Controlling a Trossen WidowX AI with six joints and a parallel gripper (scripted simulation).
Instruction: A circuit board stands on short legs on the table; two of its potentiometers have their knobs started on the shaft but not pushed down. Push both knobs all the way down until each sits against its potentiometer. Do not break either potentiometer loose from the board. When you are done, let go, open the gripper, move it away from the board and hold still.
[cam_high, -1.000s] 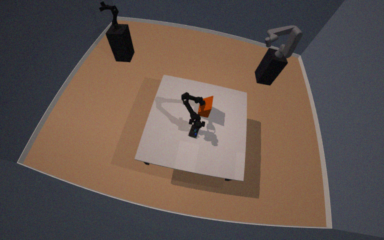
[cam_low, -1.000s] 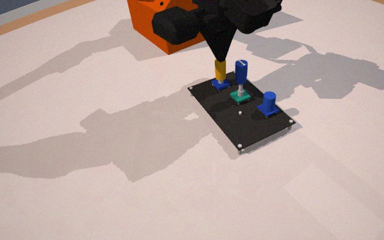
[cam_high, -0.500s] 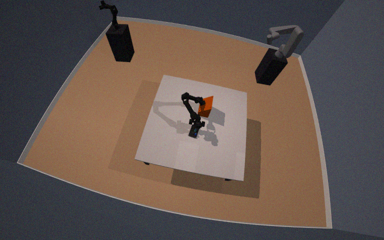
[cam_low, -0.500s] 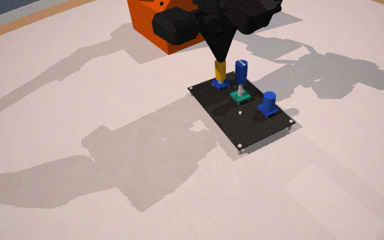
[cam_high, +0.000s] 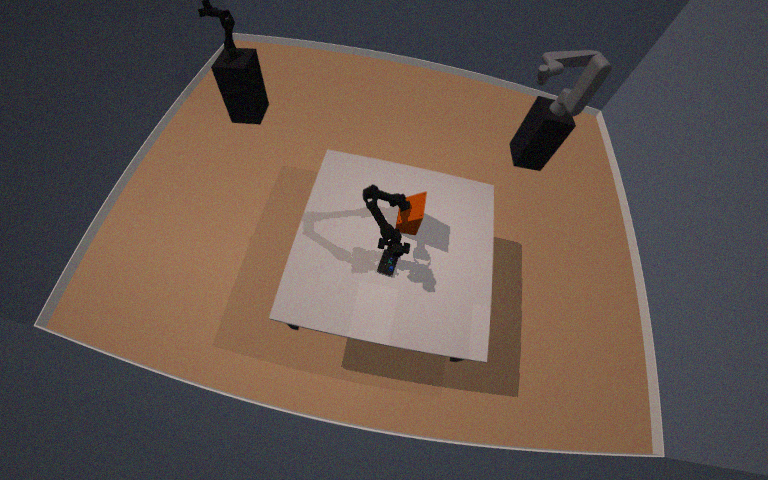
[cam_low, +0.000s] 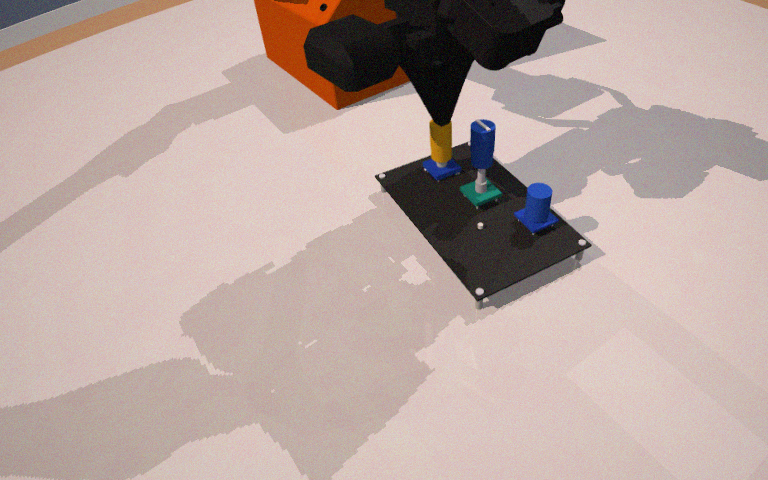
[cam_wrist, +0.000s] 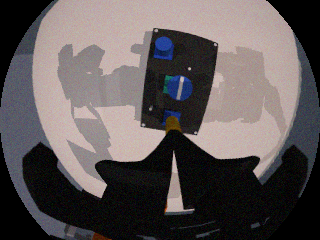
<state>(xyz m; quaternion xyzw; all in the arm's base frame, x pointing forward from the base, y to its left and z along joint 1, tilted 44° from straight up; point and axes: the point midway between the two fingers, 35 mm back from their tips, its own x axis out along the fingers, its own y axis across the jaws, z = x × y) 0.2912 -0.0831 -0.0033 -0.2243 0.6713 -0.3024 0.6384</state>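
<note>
Now: gripper tip 20 mm above the yellow knob.
</note>
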